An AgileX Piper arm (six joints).
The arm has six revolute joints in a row. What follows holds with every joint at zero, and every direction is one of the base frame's. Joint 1 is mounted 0.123 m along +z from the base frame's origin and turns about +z. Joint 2 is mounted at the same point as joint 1 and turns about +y. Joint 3 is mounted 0.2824 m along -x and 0.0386 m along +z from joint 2 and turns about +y. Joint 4 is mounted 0.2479 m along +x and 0.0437 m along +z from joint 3 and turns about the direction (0.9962, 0, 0.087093). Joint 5 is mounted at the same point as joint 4 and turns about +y. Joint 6 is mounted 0.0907 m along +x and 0.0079 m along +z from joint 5 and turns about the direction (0.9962, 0, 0.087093). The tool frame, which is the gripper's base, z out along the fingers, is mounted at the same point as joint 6; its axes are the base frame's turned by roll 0, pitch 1.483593 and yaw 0 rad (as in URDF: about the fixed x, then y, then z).
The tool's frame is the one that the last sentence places.
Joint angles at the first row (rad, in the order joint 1, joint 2, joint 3, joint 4, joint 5, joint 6):
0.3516 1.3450 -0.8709 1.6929 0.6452 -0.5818
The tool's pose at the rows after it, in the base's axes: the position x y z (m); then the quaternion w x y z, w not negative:
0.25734, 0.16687, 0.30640, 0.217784, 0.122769, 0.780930, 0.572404
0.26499, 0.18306, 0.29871, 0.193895, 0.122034, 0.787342, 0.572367
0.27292, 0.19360, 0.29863, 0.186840, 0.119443, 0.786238, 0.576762
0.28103, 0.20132, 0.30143, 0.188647, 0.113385, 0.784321, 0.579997
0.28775, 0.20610, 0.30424, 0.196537, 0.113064, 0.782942, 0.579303
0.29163, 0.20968, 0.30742, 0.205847, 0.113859, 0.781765, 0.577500
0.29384, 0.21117, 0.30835, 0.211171, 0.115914, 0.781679, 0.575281
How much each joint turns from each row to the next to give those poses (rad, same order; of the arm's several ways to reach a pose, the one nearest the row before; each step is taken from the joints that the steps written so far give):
0.0485 0.0648 -0.0461 0.0039 -0.0121 0.0302
0.0385 0.0633 -0.0390 0.0000 -0.0035 0.0204
0.0190 0.0436 -0.0446 0.0081 -0.0008 0.0051
0.0103 0.0346 -0.0471 -0.0001 -0.0023 0.0000
0.0074 0.0225 -0.0359 0.0001 -0.0183 0.0000
0.0090 0.0111 -0.0250 -0.0001 -0.0241 0.0000
0.0041 0.0060 -0.0112 0.0000 -0.0157 0.0000

